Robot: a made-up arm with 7 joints. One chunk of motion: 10 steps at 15 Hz.
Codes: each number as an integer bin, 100 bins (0 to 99) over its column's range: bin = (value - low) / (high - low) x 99, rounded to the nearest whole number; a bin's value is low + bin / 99 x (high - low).
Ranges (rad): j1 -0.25..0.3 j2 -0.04..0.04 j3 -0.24..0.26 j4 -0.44..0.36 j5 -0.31..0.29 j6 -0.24..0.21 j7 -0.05..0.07
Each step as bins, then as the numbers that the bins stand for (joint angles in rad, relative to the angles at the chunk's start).
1 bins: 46 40 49 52 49 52 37
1 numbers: 0.0056 -0.0077 0.0075 -0.0198 -0.0130 -0.0036 -0.0052
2 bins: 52 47 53 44 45 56 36
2 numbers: 0.0389 -0.0020 0.0277 -0.0844 -0.0373 0.0145 -0.0064
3 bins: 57 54 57 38 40 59 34
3 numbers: 0.0667 0.0036 0.0479 -0.1329 -0.0676 0.0282 -0.0088
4 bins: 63 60 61 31 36 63 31
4 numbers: 0.1000 0.0085 0.0681 -0.1895 -0.0918 0.0464 -0.0124
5 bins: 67 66 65 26 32 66 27
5 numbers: 0.1222 0.0133 0.0883 -0.2299 -0.1161 0.0600 -0.0173
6 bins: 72 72 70 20 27 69 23
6 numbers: 0.1500 0.0182 0.1135 -0.2784 -0.1464 0.0736 -0.0221
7 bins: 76 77 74 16 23 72 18
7 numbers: 0.1722 0.0222 0.1337 -0.3107 -0.1706 0.0873 -0.0282
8 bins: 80 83 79 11 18 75 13
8 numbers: 0.1944 0.0271 0.1590 -0.3511 -0.2009 0.1009 -0.0342
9 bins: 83 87 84 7 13 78 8
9 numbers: 0.2111 0.0303 0.1842 -0.3834 -0.2312 0.1145 -0.0403
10 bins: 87 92 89 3 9 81 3
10 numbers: 0.2333 0.0343 0.2095 -0.4158 -0.2555 0.1282 -0.0464
